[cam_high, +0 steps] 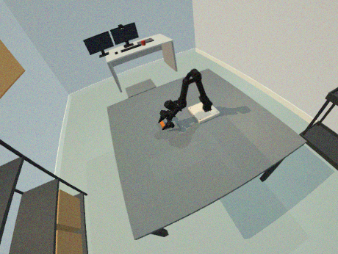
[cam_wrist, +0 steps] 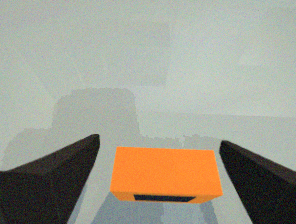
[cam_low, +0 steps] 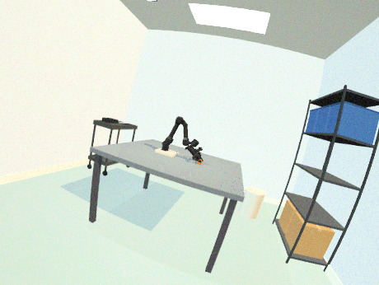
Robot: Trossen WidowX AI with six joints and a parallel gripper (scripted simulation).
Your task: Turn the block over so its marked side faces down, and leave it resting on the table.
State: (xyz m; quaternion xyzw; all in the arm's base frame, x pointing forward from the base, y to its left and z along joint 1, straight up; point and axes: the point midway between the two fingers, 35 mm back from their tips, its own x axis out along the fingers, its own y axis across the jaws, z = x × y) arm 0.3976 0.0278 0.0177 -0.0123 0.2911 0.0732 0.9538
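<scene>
The orange block is 3 cm behind my gripper tip, 1 cm to the right of it and 1 cm below it.
</scene>
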